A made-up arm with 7 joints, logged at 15 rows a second.
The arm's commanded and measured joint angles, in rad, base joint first. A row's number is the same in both.
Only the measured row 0 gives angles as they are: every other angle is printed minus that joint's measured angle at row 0.
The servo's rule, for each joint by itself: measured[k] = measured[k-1] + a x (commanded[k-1-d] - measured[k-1]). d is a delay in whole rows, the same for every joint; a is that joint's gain. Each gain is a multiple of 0.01, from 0.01 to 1. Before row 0 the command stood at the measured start. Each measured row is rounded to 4 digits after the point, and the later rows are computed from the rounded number. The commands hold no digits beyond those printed.
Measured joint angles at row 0: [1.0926, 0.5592, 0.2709, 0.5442, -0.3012, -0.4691, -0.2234]
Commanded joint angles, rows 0 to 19: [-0.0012, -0.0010, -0.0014, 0.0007, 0.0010, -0.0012, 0.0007]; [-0.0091, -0.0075, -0.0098, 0.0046, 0.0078, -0.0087, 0.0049]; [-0.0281, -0.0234, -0.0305, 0.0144, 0.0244, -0.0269, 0.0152]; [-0.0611, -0.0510, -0.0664, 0.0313, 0.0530, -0.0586, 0.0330]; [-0.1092, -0.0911, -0.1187, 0.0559, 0.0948, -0.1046, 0.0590]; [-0.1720, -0.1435, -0.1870, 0.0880, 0.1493, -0.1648, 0.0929]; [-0.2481, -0.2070, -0.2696, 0.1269, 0.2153, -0.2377, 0.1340]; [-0.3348, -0.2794, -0.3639, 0.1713, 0.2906, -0.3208, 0.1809]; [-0.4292, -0.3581, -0.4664, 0.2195, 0.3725, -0.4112, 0.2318]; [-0.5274, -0.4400, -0.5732, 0.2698, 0.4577, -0.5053, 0.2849]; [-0.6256, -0.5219, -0.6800, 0.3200, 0.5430, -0.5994, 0.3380]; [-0.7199, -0.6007, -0.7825, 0.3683, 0.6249, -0.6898, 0.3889]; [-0.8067, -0.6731, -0.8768, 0.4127, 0.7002, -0.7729, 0.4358]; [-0.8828, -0.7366, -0.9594, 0.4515, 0.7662, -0.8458, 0.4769]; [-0.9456, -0.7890, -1.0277, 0.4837, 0.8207, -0.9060, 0.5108]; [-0.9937, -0.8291, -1.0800, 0.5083, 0.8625, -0.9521, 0.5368]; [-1.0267, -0.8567, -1.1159, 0.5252, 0.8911, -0.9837, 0.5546]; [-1.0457, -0.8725, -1.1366, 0.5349, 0.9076, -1.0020, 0.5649]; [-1.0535, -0.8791, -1.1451, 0.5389, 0.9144, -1.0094, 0.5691]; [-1.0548, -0.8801, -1.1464, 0.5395, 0.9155, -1.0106, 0.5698]
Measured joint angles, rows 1 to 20: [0.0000, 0.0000, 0.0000, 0.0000, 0.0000, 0.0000, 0.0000]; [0.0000, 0.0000, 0.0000, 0.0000, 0.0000, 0.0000, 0.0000]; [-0.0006, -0.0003, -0.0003, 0.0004, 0.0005, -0.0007, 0.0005]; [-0.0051, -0.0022, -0.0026, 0.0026, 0.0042, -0.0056, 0.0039]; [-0.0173, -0.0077, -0.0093, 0.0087, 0.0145, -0.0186, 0.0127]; [-0.0405, -0.0190, -0.0230, 0.0205, 0.0341, -0.0430, 0.0285]; [-0.0769, -0.0377, -0.0460, 0.0389, 0.0651, -0.0806, 0.0523]; [-0.1273, -0.0652, -0.0798, 0.0644, 0.1080, -0.1320, 0.0840]; [-0.1913, -0.1021, -0.1254, 0.0969, 0.1627, -0.1965, 0.1230]; [-0.2674, -0.1482, -0.1826, 0.1356, 0.2279, -0.2723, 0.1682]; [-0.3532, -0.2028, -0.2507, 0.1792, 0.3016, -0.3570, 0.2178]; [-0.4455, -0.2645, -0.3281, 0.2263, 0.3812, -0.4475, 0.2701]; [-0.5410, -0.3314, -0.4126, 0.2750, 0.4637, -0.5402, 0.3231]; [-0.6358, -0.4014, -0.5014, 0.3235, 0.5459, -0.6315, 0.3744]; [-0.7264, -0.4720, -0.5915, 0.3699, 0.6246, -0.7178, 0.4223]; [-0.8093, -0.5408, -0.6798, 0.4123, 0.6968, -0.7959, 0.4649]; [-0.8815, -0.6053, -0.7633, 0.4494, 0.7600, -0.8631, 0.5007]; [-0.9410, -0.6635, -0.8393, 0.4800, 0.8123, -0.9174, 0.5289]; [-0.9864, -0.7137, -0.9057, 0.5035, 0.8525, -0.9578, 0.5489]; [-1.0178, -0.7550, -0.9611, 0.5198, 0.8806, -0.9848, 0.5614]
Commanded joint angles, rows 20 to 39: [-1.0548, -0.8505, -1.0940, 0.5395, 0.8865, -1.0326, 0.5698]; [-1.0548, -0.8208, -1.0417, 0.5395, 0.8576, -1.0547, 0.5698]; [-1.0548, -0.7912, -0.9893, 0.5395, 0.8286, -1.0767, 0.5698]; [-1.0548, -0.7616, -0.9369, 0.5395, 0.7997, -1.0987, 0.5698]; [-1.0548, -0.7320, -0.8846, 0.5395, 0.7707, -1.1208, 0.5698]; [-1.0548, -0.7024, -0.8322, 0.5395, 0.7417, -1.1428, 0.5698]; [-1.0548, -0.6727, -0.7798, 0.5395, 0.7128, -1.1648, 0.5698]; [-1.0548, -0.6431, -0.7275, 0.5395, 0.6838, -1.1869, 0.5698]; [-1.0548, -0.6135, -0.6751, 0.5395, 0.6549, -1.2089, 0.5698]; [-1.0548, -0.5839, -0.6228, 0.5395, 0.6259, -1.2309, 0.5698]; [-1.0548, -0.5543, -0.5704, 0.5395, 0.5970, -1.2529, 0.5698]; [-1.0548, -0.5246, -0.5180, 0.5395, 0.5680, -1.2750, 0.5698]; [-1.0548, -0.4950, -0.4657, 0.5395, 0.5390, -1.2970, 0.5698]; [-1.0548, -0.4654, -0.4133, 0.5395, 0.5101, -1.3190, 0.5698]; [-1.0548, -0.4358, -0.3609, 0.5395, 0.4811, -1.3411, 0.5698]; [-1.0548, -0.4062, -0.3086, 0.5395, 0.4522, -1.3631, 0.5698]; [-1.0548, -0.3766, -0.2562, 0.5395, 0.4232, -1.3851, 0.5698]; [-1.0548, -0.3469, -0.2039, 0.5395, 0.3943, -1.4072, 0.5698]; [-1.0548, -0.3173, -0.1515, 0.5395, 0.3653, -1.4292, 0.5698]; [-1.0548, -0.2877, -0.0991, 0.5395, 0.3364, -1.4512, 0.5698]
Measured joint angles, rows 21 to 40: [-1.0367, -0.7873, -1.0053, 0.5297, 0.8978, -0.9998, 0.5674]; [-1.0463, -0.8114, -1.0392, 0.5348, 0.9068, -1.0064, 0.5693]; [-1.0508, -0.8216, -1.0524, 0.5372, 0.8964, -1.0224, 0.5697]; [-1.0529, -0.8214, -1.0498, 0.5384, 0.8766, -1.0421, 0.5698]; [-1.0539, -0.8135, -1.0353, 0.5390, 0.8521, -1.0632, 0.5698]; [-1.0544, -0.8000, -1.0117, 0.5393, 0.8254, -1.0849, 0.5698]; [-1.0546, -0.7823, -0.9812, 0.5394, 0.7975, -1.1068, 0.5698]; [-1.0547, -0.7615, -0.9454, 0.5395, 0.7690, -1.1288, 0.5698]; [-1.0548, -0.7384, -0.9057, 0.5395, 0.7403, -1.1508, 0.5698]; [-1.0548, -0.7136, -0.8629, 0.5395, 0.7115, -1.1728, 0.5698]; [-1.0548, -0.6876, -0.8178, 0.5395, 0.6826, -1.1948, 0.5698]; [-1.0548, -0.6606, -0.7710, 0.5395, 0.6537, -1.2168, 0.5698]; [-1.0548, -0.6330, -0.7229, 0.5395, 0.6248, -1.2388, 0.5698]; [-1.0548, -0.6048, -0.6737, 0.5395, 0.5958, -1.2609, 0.5698]; [-1.0548, -0.5763, -0.6238, 0.5395, 0.5668, -1.2829, 0.5698]; [-1.0548, -0.5475, -0.5733, 0.5395, 0.5379, -1.3049, 0.5698]; [-1.0548, -0.5185, -0.5223, 0.5395, 0.5089, -1.3270, 0.5698]; [-1.0548, -0.4893, -0.4710, 0.5395, 0.4800, -1.3490, 0.5698]; [-1.0548, -0.4600, -0.4194, 0.5395, 0.4510, -1.3710, 0.5698]; [-1.0548, -0.4306, -0.3677, 0.5395, 0.4221, -1.3931, 0.5698]
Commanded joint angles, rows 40 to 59: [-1.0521, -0.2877, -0.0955, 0.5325, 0.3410, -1.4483, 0.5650]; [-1.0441, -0.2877, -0.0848, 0.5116, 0.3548, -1.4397, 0.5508]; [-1.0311, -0.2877, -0.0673, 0.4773, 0.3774, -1.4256, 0.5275]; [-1.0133, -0.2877, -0.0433, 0.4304, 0.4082, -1.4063, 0.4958]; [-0.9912, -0.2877, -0.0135, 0.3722, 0.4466, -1.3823, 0.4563]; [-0.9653, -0.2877, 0.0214, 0.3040, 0.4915, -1.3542, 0.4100]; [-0.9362, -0.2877, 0.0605, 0.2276, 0.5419, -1.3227, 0.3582]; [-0.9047, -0.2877, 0.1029, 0.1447, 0.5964, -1.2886, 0.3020]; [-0.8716, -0.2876, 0.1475, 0.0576, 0.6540, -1.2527, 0.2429]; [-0.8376, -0.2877, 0.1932, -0.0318, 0.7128, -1.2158, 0.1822]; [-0.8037, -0.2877, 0.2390, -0.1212, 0.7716, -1.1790, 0.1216]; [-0.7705, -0.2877, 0.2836, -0.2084, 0.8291, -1.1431, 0.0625]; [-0.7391, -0.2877, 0.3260, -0.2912, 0.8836, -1.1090, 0.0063]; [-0.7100, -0.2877, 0.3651, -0.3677, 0.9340, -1.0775, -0.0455]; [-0.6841, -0.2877, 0.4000, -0.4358, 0.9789, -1.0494, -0.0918]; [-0.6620, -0.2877, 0.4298, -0.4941, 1.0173, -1.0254, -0.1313]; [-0.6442, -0.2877, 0.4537, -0.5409, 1.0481, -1.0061, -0.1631]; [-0.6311, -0.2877, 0.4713, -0.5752, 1.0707, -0.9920, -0.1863]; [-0.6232, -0.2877, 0.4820, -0.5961, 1.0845, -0.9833, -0.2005]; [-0.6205, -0.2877, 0.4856, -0.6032, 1.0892, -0.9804, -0.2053]
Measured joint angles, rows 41 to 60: [-1.0548, -0.4011, -0.3158, 0.5395, 0.3931, -1.4151, 0.5698]; [-1.0548, -0.3716, -0.2638, 0.5395, 0.3642, -1.4371, 0.5698]; [-1.0534, -0.3498, -0.2234, 0.5359, 0.3524, -1.4439, 0.5661]; [-1.0485, -0.3337, -0.1901, 0.5233, 0.3536, -1.4413, 0.5542]; [-1.0393, -0.3217, -0.1606, 0.4994, 0.3657, -1.4317, 0.5334]; [-1.0255, -0.3129, -0.1324, 0.4635, 0.3874, -1.4162, 0.5041]; [-1.0073, -0.3063, -0.1039, 0.4160, 0.4176, -1.3955, 0.4668]; [-0.9850, -0.3015, -0.0738, 0.3578, 0.4553, -1.3703, 0.4225]; [-0.9591, -0.2979, -0.0416, 0.2901, 0.4995, -1.3413, 0.3723]; [-0.9303, -0.2952, -0.0069, 0.2145, 0.5489, -1.3092, 0.3175]; [-0.8992, -0.2932, 0.0302, 0.1329, 0.6025, -1.2747, 0.2593]; [-0.8666, -0.2918, 0.0693, 0.0473, 0.6588, -1.2388, 0.1992]; [-0.8333, -0.2907, 0.1100, -0.0403, 0.7163, -1.2023, 0.1387]; [-0.8000, -0.2899, 0.1517, -0.1277, 0.7738, -1.1662, 0.0793]; [-0.7677, -0.2893, 0.1935, -0.2127, 0.8298, -1.1313, 0.0224]; [-0.7371, -0.2889, 0.2347, -0.2933, 0.8829, -1.0985, -0.0306]; [-0.7090, -0.2886, 0.2744, -0.3674, 0.9319, -1.0685, -0.0783]; [-0.6841, -0.2884, 0.3117, -0.4333, 0.9755, -1.0422, -0.1196]; [-0.6630, -0.2882, 0.3458, -0.4893, 1.0125, -1.0202, -0.1535]; [-0.6461, -0.2881, 0.3759, -0.5340, 1.0422, -1.0030, -0.1791]
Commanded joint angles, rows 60 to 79: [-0.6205, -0.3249, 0.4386, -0.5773, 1.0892, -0.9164, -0.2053]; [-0.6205, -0.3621, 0.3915, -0.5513, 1.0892, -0.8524, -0.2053]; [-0.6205, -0.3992, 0.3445, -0.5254, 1.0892, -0.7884, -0.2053]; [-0.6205, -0.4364, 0.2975, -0.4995, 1.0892, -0.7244, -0.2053]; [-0.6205, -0.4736, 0.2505, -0.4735, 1.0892, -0.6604, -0.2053]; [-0.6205, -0.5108, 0.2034, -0.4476, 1.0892, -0.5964, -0.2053]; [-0.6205, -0.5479, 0.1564, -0.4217, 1.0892, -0.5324, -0.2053]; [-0.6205, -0.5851, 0.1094, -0.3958, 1.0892, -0.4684, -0.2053]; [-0.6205, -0.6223, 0.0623, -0.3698, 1.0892, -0.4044, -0.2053]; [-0.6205, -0.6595, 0.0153, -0.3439, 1.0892, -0.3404, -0.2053]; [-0.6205, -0.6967, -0.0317, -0.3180, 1.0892, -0.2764, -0.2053]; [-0.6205, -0.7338, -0.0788, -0.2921, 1.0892, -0.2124, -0.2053]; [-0.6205, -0.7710, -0.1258, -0.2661, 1.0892, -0.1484, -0.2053]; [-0.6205, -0.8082, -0.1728, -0.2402, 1.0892, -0.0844, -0.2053]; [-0.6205, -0.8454, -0.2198, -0.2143, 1.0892, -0.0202, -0.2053]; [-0.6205, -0.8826, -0.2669, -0.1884, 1.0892, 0.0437, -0.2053]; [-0.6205, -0.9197, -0.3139, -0.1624, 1.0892, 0.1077, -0.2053]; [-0.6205, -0.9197, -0.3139, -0.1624, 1.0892, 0.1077, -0.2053]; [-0.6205, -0.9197, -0.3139, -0.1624, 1.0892, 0.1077, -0.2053]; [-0.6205, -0.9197, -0.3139, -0.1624, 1.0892, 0.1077, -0.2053]
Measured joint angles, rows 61 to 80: [-0.6340, -0.2880, 0.4014, -0.5663, 1.0638, -0.9910, -0.1958]; [-0.6268, -0.2879, 0.4216, -0.5855, 1.0768, -0.9845, -0.2032]; [-0.6235, -0.2975, 0.4257, -0.5812, 1.0831, -0.9430, -0.2048]; [-0.6219, -0.3143, 0.4175, -0.5657, 1.0862, -0.8877, -0.2052]; [-0.6212, -0.3364, 0.4000, -0.5447, 1.0877, -0.8271, -0.2053]; [-0.6208, -0.3624, 0.3754, -0.5212, 1.0885, -0.7645, -0.2053]; [-0.6206, -0.3913, 0.3454, -0.4964, 1.0889, -0.7010, -0.2053]; [-0.6205, -0.4224, 0.3113, -0.4710, 1.0891, -0.6372, -0.2053]; [-0.6205, -0.4550, 0.2741, -0.4454, 1.0892, -0.5733, -0.2053]; [-0.6205, -0.4888, 0.2346, -0.4196, 1.0892, -0.5093, -0.2053]; [-0.6205, -0.5235, 0.1932, -0.3937, 1.0892, -0.4453, -0.2053]; [-0.6205, -0.5589, 0.1505, -0.3678, 1.0892, -0.3813, -0.2053]; [-0.6205, -0.5947, 0.1068, -0.3419, 1.0892, -0.3173, -0.2053]; [-0.6205, -0.6309, 0.0623, -0.3160, 1.0892, -0.2533, -0.2053]; [-0.6205, -0.6673, 0.0172, -0.2901, 1.0892, -0.1893, -0.2053]; [-0.6205, -0.7039, -0.0284, -0.2642, 1.0892, -0.1253, -0.2053]; [-0.6205, -0.7407, -0.0743, -0.2383, 1.0892, -0.0612, -0.2053]; [-0.6205, -0.7776, -0.1205, -0.2124, 1.0892, 0.0028, -0.2053]; [-0.6205, -0.8145, -0.1669, -0.1864, 1.0892, 0.0668, -0.2053]; [-0.6205, -0.8419, -0.2022, -0.1739, 1.0892, 0.0917, -0.2053]
